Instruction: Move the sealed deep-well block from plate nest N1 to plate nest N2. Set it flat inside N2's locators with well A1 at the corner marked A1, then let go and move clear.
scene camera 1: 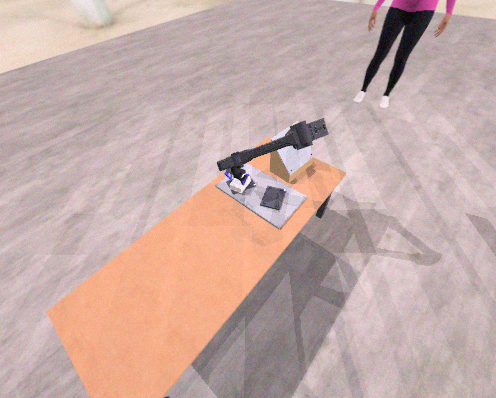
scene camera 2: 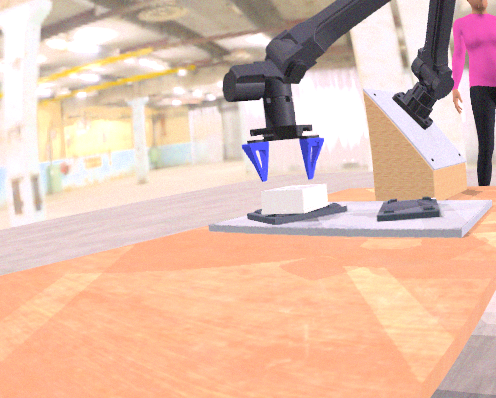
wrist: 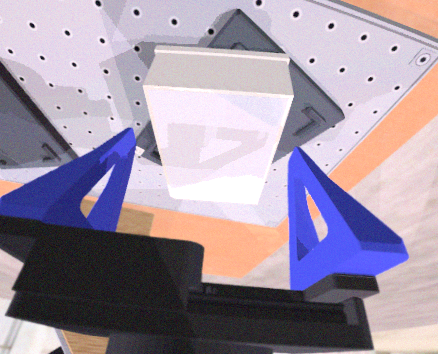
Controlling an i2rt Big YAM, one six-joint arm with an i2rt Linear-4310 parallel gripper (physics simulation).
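Frame: origin at the arm's base, x ahead, y down, z left, level; millimetres.
Where they show: gripper, fingertip midpoint: (scene camera 1: 237,182) (scene camera 2: 287,180) (wrist: 213,144); arm's base, origin of the base link: (scene camera 2: 412,112).
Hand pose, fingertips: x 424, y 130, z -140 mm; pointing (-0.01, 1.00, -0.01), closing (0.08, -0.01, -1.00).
Each offset is from my fingertips to the top centre of the thing. Level surfaces: height alone.
The white sealed block @(dx -34, dy +15, dz -5 mm) (scene camera 1: 240,185) (scene camera 2: 295,200) (wrist: 220,115) rests on a dark plate nest (scene camera 2: 336,208) (wrist: 320,97). In the wrist view it is turned at an angle to that nest, and the nest's corners stick out around it. A second dark nest @(dx -74, dy +55, dz +224 mm) (scene camera 1: 273,198) (scene camera 2: 409,210) (wrist: 22,120) holds no block. I cannot read the nest labels or see the A1 mark. My gripper (scene camera 1: 237,178) (scene camera 2: 288,179) (wrist: 213,144) is open and empty, pointing down. Its blue fingertips are just above the block's top, apart from it, in scene camera 2.
Both nests are on a grey perforated board @(dx -74, dy +72, dz +119 mm) (scene camera 1: 280,220) (scene camera 2: 350,228) (wrist: 85,15) on the orange table @(dy +86 mm) (scene camera 1: 165,260) (scene camera 2: 200,310). A wedge-shaped wooden stand (scene camera 1: 280,167) (scene camera 2: 400,160) carries the arm's base behind the board. A person (scene camera 1: 400,45) (scene camera 2: 480,55) stands beyond the table.
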